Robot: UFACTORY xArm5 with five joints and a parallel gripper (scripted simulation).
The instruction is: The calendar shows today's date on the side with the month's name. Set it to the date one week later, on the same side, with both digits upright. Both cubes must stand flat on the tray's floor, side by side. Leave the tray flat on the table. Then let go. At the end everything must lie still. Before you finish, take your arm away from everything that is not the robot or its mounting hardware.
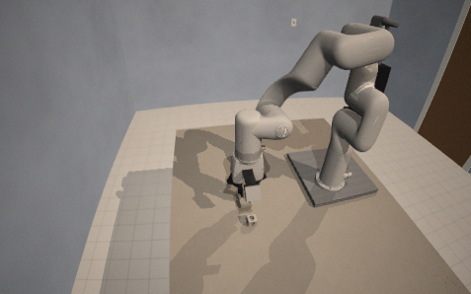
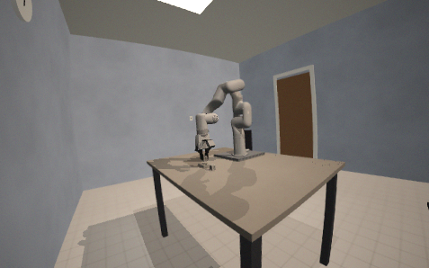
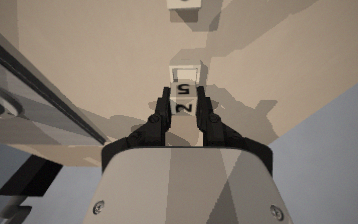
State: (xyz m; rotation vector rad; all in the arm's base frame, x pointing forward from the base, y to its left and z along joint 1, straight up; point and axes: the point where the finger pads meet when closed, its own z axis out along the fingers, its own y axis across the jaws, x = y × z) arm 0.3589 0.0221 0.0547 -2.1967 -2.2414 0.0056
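Now: hand 20 mm to the left of the calendar tray and 60 mm above it.
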